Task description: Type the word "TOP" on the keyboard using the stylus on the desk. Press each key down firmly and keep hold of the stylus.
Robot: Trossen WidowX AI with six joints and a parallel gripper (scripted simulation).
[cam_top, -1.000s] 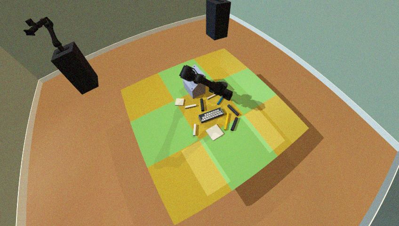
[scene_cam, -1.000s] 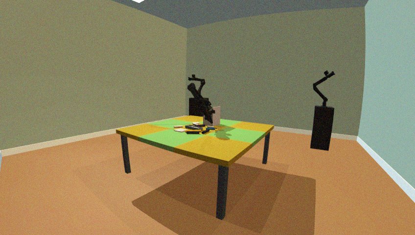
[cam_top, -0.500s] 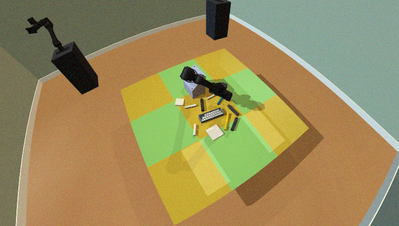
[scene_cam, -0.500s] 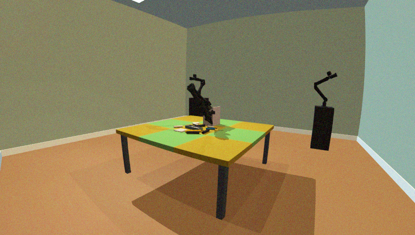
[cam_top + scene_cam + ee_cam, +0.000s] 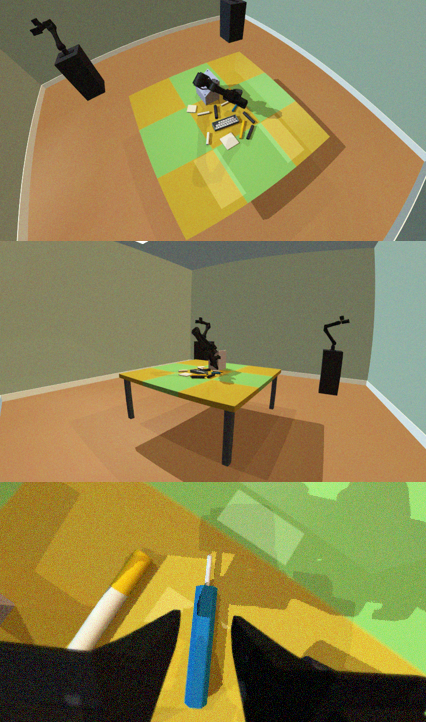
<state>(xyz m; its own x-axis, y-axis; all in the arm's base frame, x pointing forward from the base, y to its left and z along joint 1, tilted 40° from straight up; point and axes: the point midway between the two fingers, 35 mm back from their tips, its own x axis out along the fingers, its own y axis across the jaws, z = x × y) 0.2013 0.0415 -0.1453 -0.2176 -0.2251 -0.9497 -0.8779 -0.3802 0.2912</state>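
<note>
The blue stylus lies 1 cm behind my gripper tip, 1 cm to the left of it and 4 cm below it. The rest, counted from my gripper tip: beige pen 7 cm behind, 3 cm to the right, 4 cm below; then grey stylus tip 2 cm behind, 4 cm to the left, 4 cm below; then white pad 24 cm ahead, 22 cm to the right, 4 cm below.
</note>
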